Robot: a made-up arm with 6 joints.
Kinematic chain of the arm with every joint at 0, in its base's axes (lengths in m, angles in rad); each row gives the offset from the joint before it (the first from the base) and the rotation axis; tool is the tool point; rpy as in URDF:
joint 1: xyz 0 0 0.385 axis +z
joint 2: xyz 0 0 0 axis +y
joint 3: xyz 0.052 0 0.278 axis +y
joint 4: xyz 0.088 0 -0.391 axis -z
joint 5: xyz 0 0 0 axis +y
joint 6: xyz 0.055 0 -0.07 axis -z
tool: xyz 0 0 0 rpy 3.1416 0 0
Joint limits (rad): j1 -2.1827..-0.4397 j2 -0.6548..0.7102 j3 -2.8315..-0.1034 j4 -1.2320..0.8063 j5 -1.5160..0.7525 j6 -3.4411..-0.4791
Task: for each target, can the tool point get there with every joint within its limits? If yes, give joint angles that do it. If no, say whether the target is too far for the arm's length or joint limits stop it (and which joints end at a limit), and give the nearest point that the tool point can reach.
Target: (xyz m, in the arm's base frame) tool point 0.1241 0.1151 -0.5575
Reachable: no: too far | nearest point 0.1462 -0.0481 0.0788 | short by 0.657 m
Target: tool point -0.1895 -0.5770 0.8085
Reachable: yes | joints -1.9742 0.5891 -2.3538 -0.8005 -0.2901 -1.3714
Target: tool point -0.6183 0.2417 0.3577
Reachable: no: joint limits stop it (at a limit: joint 1, joint 3, joint 4) | nearest point -0.1963 -0.1686 0.3415 | short by 0.589 m
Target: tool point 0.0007 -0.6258 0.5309
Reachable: yes | joints -1.5278 0.4092 -1.4768 0.4132 -0.1547 -1.5809
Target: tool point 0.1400 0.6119 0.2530
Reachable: no: joint limits stop it (at a limit: joint 1, joint 2, joint 3, joint 4) | nearest point 0.1148 0.0380 0.1646 | short by 0.581 m
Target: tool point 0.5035 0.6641 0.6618
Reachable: no: too far | nearest point 0.2439 0.3394 0.9275 | short by 0.493 m
